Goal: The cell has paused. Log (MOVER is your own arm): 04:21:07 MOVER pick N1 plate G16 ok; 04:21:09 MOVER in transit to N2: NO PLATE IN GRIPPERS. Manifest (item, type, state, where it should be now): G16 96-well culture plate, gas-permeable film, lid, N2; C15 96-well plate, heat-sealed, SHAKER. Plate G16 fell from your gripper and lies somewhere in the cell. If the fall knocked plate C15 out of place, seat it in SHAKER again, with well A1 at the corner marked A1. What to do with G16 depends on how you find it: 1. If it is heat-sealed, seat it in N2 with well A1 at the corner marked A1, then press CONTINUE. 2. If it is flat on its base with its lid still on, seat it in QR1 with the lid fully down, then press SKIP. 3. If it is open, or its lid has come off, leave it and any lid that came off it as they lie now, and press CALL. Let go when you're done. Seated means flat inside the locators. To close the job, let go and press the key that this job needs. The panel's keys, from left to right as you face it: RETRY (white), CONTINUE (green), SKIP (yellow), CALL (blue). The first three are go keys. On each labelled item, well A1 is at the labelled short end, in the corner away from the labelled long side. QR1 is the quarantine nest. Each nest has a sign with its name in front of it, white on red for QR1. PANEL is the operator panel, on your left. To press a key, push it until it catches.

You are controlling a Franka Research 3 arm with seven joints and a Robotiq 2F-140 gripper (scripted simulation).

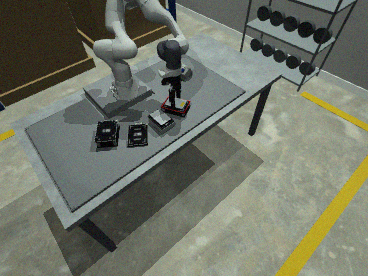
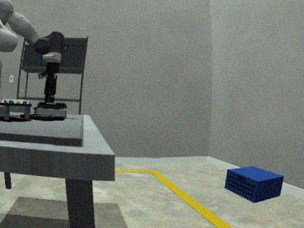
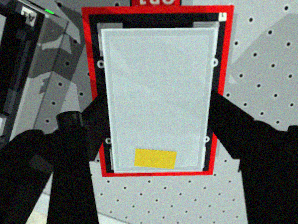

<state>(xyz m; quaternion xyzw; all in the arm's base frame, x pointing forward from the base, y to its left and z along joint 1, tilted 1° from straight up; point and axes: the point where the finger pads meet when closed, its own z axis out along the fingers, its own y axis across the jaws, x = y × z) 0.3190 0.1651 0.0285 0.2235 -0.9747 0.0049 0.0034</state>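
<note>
The plate lid is 10 mm below my hand. Round my hand: blue CALL key (220 mm behind, 270 mm to the left); QR1 nest (30 mm below); white-topped plate (40 mm ahead, 160 mm to the right, 10 mm below).
</note>
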